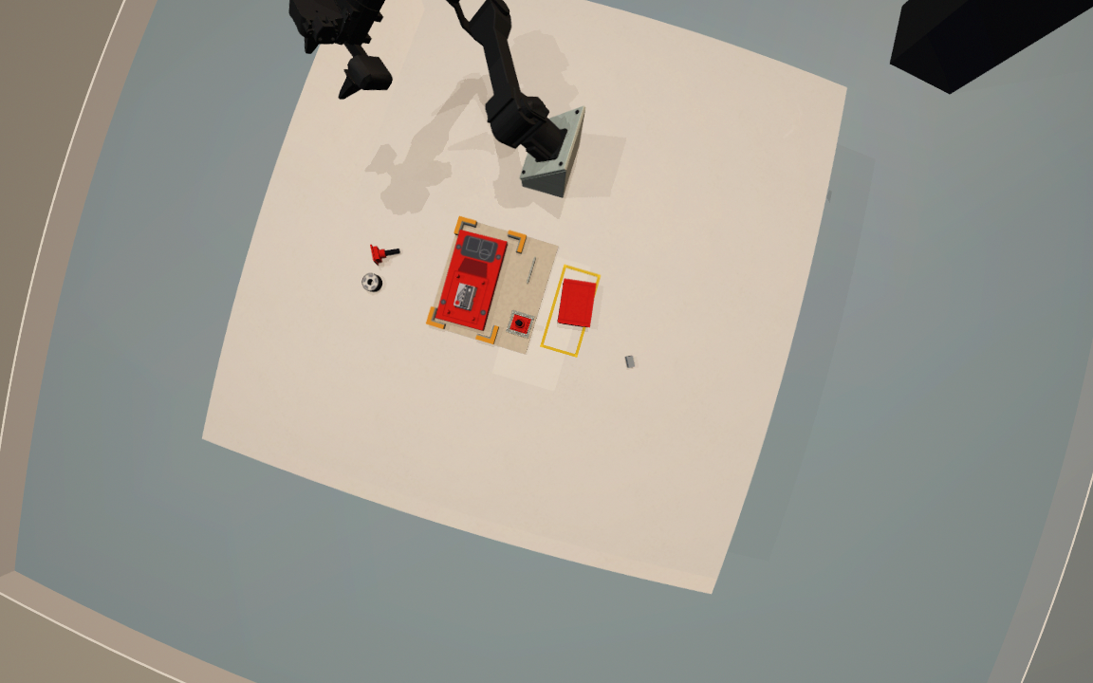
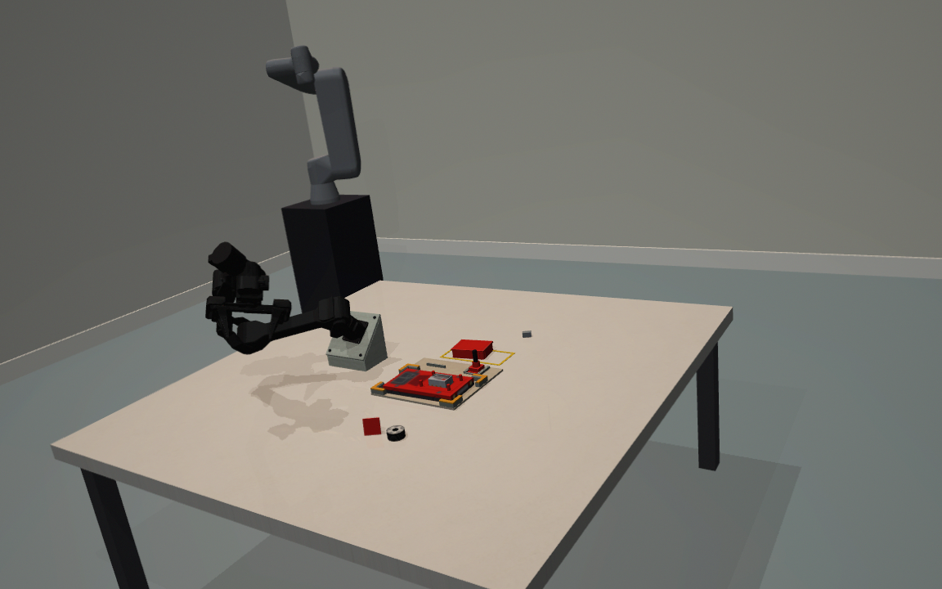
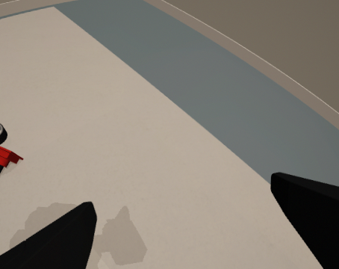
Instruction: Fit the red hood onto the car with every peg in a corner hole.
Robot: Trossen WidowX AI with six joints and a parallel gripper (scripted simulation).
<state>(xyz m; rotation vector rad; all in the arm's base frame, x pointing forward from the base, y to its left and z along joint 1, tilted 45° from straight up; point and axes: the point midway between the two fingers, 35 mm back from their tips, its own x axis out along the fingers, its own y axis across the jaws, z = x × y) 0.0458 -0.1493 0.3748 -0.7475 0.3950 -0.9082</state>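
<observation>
Now: the red hood 55 cm to the left of my gripper tip, 21 cm below it and 20 cm ahead of it. Round my gripper tip: grey engine block 32 cm to the left, 27 cm ahead, 20 cm below; then grey holder 44 cm to the left, 28 cm ahead, 19 cm below; then wheel 31 cm ahead, 22 cm below, 10 cm to the left.
</observation>
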